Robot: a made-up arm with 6 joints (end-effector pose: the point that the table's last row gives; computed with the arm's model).
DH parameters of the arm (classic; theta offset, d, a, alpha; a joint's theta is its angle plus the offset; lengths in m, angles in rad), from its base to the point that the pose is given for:
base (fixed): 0 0.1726 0.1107 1.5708
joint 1: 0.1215 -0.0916 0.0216 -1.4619
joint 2: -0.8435 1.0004 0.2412 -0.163
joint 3: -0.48 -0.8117 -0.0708 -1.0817
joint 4: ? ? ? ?
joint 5: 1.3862 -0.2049 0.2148 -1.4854
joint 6: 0 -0.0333 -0.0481 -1.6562
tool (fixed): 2.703 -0.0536 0 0
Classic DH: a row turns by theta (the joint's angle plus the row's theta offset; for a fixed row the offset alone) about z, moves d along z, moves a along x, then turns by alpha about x.
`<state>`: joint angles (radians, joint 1 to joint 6).
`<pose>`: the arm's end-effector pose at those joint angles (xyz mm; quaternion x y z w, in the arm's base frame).
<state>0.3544 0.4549 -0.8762 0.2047 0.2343 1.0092</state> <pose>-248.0 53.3 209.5 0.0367 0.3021 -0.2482 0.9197</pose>
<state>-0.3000 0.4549 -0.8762 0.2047 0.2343 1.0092</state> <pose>-151.5 53.3 420.2 -0.0450 0.5817 -0.2469 0.7738</pose>
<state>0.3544 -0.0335 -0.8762 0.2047 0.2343 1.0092</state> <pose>-229.0 206.1 238.1 0.1949 0.3368 -0.4050 0.8274</pose>
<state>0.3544 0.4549 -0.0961 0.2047 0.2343 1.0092</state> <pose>-249.2 -352.7 227.7 -0.2157 0.2689 0.0434 0.9377</pose>
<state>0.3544 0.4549 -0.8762 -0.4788 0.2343 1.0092</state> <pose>-161.6 188.6 165.6 -0.0831 0.2651 -0.5388 0.7953</pose>
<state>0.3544 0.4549 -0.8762 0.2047 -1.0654 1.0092</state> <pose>-73.8 -169.4 256.9 -0.3474 0.1215 0.2283 0.9013</pose>
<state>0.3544 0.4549 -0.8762 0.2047 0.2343 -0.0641</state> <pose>-191.5 43.4 255.4 0.1292 -0.2198 -0.2555 0.9326</pose>
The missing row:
joint 4: 0 -0.3191 -0.1088 -2.0599
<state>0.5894 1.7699 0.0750 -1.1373 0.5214 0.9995</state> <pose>297.5 -319.5 254.7 -0.3542 -0.4915 -0.0318 0.7950</pose>
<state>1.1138 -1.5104 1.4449 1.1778 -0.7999 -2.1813</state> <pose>-111.6 -250.6 -244.7 -0.8194 0.3026 -0.3979 0.2804</pose>
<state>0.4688 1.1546 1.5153 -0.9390 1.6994 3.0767</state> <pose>394.5 -498.9 327.1 -0.5521 0.5642 -0.1000 0.6058</pose>
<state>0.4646 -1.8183 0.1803 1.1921 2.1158 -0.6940</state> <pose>-369.4 341.6 382.8 0.3928 0.1945 -0.8960 0.0718</pose>
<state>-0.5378 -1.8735 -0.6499 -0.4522 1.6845 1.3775</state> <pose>338.4 28.6 60.4 -0.2034 0.1687 0.7592 0.5949</pose>
